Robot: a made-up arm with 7 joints. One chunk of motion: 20 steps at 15 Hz.
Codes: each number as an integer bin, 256 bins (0 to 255) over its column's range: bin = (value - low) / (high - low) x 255, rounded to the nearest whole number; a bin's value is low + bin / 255 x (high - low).
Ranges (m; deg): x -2..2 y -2..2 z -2..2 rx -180..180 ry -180..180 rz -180..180
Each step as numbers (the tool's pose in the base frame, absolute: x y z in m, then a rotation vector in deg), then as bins.
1 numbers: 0.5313 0.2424 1.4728 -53.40 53.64 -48.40
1 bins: 161 143 221 90 165 93
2 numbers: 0.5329 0.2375 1.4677 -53.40 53.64 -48.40
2 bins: 161 143 221 90 165 93
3 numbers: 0.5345 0.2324 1.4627 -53.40 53.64 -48.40
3 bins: 162 142 221 90 165 93
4 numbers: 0.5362 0.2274 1.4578 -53.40 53.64 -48.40
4 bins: 162 142 220 90 165 93
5 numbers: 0.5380 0.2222 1.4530 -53.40 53.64 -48.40
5 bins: 162 142 220 90 165 93
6 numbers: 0.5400 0.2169 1.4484 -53.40 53.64 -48.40
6 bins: 162 141 220 90 165 93
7 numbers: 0.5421 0.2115 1.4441 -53.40 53.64 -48.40
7 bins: 162 141 220 90 165 93
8 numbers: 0.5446 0.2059 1.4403 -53.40 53.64 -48.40
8 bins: 162 141 219 90 165 93
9 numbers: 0.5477 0.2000 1.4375 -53.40 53.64 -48.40
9 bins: 162 140 219 90 165 93
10 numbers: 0.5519 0.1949 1.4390 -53.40 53.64 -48.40
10 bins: 163 140 219 90 165 93
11 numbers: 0.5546 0.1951 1.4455 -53.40 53.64 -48.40
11 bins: 163 140 220 90 165 93
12 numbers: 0.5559 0.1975 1.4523 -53.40 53.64 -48.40
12 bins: 163 140 220 90 165 93
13 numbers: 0.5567 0.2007 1.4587 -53.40 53.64 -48.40
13 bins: 163 140 220 90 165 93
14 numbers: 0.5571 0.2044 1.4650 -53.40 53.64 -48.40
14 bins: 163 141 221 90 165 93
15 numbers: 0.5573 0.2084 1.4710 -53.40 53.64 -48.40
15 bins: 163 141 221 90 165 93
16 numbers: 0.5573 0.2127 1.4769 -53.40 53.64 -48.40
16 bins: 163 141 222 90 165 93
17 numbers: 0.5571 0.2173 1.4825 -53.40 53.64 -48.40
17 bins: 163 141 222 90 165 93
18 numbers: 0.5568 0.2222 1.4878 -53.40 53.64 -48.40
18 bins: 163 142 222 90 165 93
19 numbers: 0.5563 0.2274 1.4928 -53.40 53.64 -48.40
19 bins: 163 142 223 90 165 93
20 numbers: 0.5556 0.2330 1.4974 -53.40 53.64 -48.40
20 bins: 163 142 223 90 165 93
